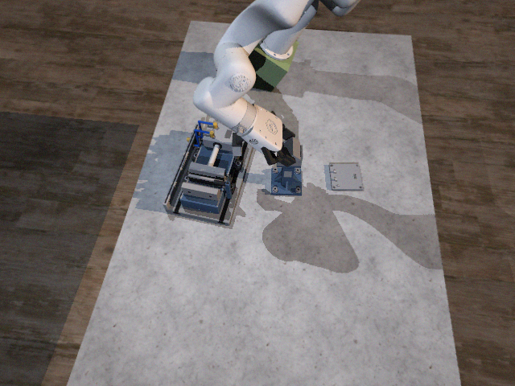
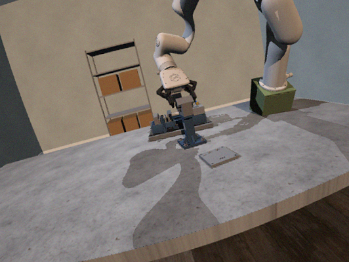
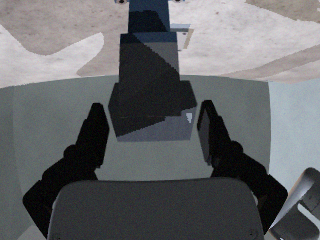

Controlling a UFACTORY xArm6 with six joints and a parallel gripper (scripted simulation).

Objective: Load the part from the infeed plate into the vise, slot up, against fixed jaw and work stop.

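Right now the part is 2 cm below my hand and 1 cm to the left of it. From my hand the other things lie so: air cylinder rod 21 cm to the right, 9 cm below, 1 cm behind; air cylinder 20 cm to the right, 9 cm below, 9 cm behind; blue vise body 21 cm to the right, 13 cm below.
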